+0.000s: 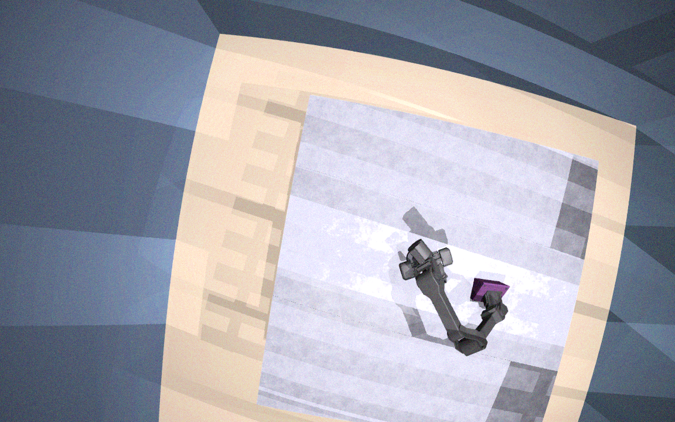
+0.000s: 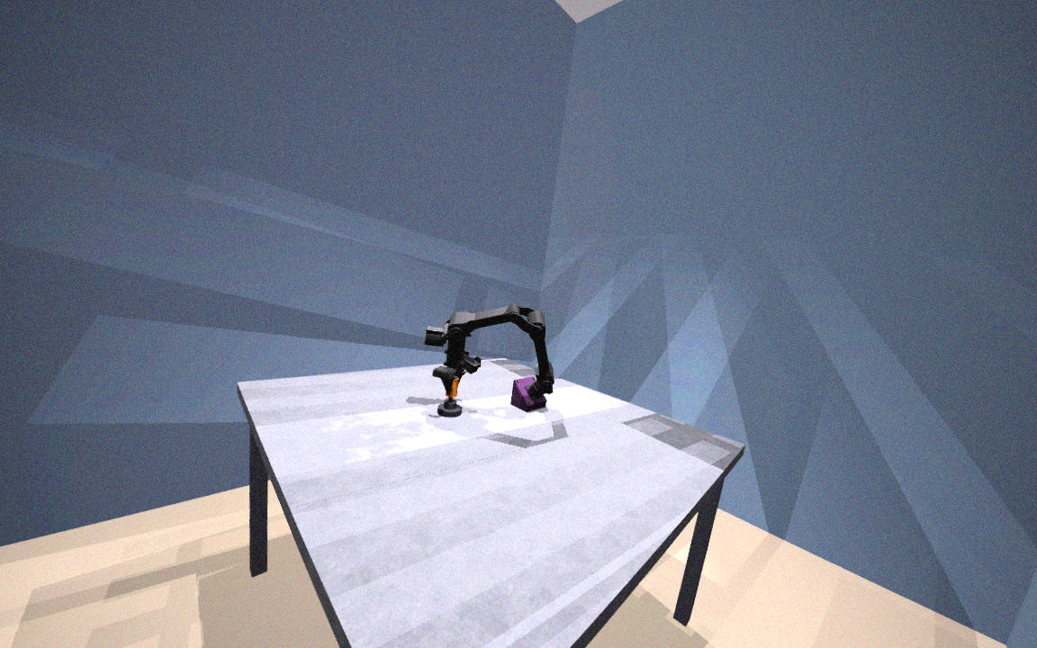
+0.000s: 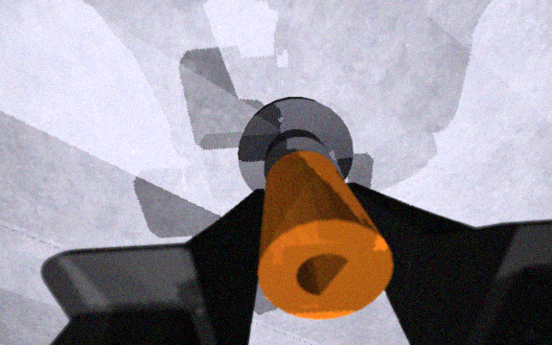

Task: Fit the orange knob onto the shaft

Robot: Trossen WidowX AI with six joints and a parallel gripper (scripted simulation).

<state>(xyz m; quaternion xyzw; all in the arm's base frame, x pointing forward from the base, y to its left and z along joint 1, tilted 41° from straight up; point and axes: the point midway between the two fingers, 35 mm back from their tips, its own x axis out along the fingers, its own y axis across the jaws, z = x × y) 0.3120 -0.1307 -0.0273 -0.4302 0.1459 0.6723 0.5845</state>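
Now: the orange knob 20 mm above my gripper tip. From my gripper tip the other things lie so: short shaft 40 mm below.
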